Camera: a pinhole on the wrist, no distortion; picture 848 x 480 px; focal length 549.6 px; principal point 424.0 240.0 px. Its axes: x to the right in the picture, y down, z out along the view. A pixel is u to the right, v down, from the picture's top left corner.
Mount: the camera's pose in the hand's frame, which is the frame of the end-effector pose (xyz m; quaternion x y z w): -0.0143 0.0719 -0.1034 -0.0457 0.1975 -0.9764 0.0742
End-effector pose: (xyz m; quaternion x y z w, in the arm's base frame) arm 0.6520 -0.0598 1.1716 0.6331 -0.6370 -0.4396 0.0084
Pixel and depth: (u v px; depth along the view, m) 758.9 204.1 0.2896
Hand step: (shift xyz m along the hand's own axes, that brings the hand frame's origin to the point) -0.1562 -0.0494 0.1804
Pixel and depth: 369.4 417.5 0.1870
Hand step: 0.0338 -0.0509 0.0434
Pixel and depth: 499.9 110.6 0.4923
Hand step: -0.0376 -0.0201 0.3980
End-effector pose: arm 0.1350 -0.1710 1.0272 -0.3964 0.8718 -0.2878 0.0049
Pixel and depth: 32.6 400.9 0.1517
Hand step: 0.1157 -0.0084 0.0119
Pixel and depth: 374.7 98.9 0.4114
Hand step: 0.0574 0.0182 0.3134
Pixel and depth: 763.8 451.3 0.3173
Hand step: -0.1544 -0.1914 0.1517
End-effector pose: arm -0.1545 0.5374 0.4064 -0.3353 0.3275 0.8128 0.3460
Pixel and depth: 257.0 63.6 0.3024
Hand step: 0.0997 0.0607 0.2067
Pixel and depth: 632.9 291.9 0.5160
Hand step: -0.1401 -0.2000 0.3628
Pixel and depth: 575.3 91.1 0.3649
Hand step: -0.0825 0.0073 0.2763
